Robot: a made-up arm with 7 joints. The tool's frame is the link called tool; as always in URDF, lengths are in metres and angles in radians. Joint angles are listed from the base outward.
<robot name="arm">
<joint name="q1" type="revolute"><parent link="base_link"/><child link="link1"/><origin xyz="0 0 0.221"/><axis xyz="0 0 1"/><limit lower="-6.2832" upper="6.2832"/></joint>
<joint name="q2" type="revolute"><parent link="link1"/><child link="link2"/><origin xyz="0 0 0"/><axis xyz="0 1 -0.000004"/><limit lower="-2.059" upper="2.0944"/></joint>
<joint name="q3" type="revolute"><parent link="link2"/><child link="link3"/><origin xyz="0 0 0.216"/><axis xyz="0 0 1"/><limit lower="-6.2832" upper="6.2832"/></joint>
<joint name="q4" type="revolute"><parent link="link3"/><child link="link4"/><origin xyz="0.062 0 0"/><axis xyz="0 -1 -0.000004"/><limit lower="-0.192" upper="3.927"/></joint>
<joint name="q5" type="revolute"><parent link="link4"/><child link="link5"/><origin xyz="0.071 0 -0.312"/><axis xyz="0 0.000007 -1"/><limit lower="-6.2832" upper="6.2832"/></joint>
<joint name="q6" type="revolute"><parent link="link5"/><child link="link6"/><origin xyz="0 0 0"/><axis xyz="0 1 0.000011"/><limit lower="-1.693" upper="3.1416"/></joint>
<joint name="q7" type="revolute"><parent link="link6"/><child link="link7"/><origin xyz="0.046 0 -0.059"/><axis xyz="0 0.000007 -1"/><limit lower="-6.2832" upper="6.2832"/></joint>
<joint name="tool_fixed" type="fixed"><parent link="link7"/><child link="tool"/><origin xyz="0 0 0" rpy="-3.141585 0 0"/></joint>
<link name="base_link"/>
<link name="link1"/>
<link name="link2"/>
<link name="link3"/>
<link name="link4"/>
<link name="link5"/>
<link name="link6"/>
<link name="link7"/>
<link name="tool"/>
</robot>
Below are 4 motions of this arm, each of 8 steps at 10 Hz.
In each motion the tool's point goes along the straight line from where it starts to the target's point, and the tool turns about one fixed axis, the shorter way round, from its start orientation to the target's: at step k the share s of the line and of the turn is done. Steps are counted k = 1, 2, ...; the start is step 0. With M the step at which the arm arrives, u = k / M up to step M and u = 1 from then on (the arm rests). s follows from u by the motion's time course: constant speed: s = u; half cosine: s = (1 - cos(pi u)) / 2; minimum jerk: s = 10 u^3 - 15 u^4 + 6 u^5.
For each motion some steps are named. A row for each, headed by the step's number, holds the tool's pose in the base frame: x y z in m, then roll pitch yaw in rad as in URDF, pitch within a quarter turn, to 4 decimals.
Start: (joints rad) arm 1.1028 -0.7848 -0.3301 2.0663 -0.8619 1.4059 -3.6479
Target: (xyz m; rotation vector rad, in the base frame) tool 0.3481 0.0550 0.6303 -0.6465 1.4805 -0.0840
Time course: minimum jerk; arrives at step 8
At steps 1, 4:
1: 0.1140 -0.1233 0.7554 -1.9452 0.9492 -1.8365
4: 0.2292 -0.0356 0.6939 -1.8381 1.0341 -1.6006

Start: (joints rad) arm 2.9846 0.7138 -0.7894 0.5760 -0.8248 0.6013 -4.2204
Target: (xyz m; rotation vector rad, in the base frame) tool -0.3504 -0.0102 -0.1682 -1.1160 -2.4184 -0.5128
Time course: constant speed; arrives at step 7
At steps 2, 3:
2: -0.1694 0.1782 -0.0382 2.5290 -0.6170 1.5827
3: -0.2056 0.1405 -0.0642 2.6113 -0.5811 1.7313

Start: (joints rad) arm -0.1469 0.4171 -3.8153 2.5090 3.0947 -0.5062 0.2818
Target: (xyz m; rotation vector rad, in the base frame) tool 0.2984 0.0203 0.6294 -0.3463 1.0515 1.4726
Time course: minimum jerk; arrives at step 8
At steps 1, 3, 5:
1: 0.0425 0.1598 0.7515 0.5731 0.6626 2.8900
3: 0.1099 0.1231 0.7193 0.6092 0.7020 2.6446
5: 0.2268 0.0593 0.6635 0.6397 0.7825 2.1996

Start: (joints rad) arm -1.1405 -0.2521 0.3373 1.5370 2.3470 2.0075 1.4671
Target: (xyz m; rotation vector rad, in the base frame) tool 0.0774 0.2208 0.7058 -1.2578 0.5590 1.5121
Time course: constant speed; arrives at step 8
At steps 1, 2, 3, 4, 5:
1: 0.2484 -0.1155 0.6361 -0.8358 0.8274 0.5167
2: 0.2240 -0.0675 0.6461 -0.8374 0.8745 0.6095
3: 0.1995 -0.0194 0.6560 -0.8319 0.9214 0.7078
4: 0.1751 0.0286 0.6660 -0.8179 0.9677 0.8131
5: 0.1507 0.0767 0.6759 -0.7938 1.0129 0.9272

